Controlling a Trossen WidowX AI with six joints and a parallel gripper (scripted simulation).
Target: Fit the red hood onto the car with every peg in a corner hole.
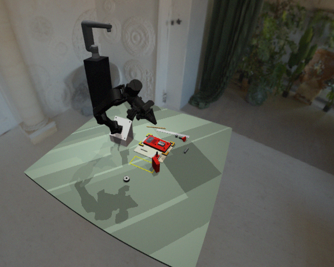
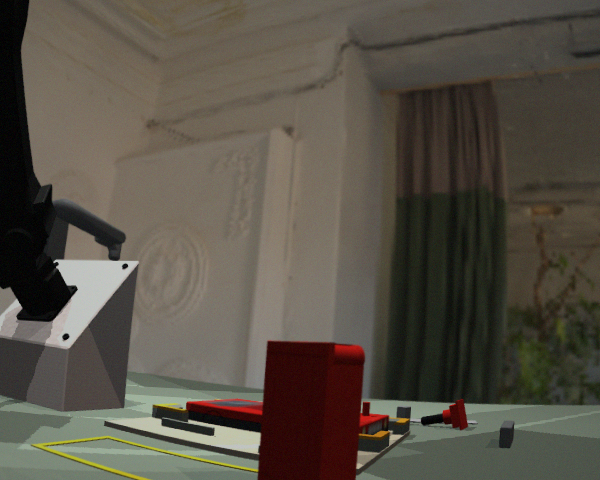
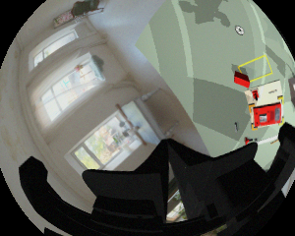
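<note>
Now: the red hood 3 cm behind my gripper tip, 9 cm to the left of it and 41 cm below it. The rest, counted from my gripper tip: wheel: 17 cm behind, 7 cm to the right, 45 cm below; then grey engine block: 8 cm behind, 32 cm to the left, 44 cm below; then jig plate: 11 cm behind, 30 cm to the left, 45 cm below.
</note>
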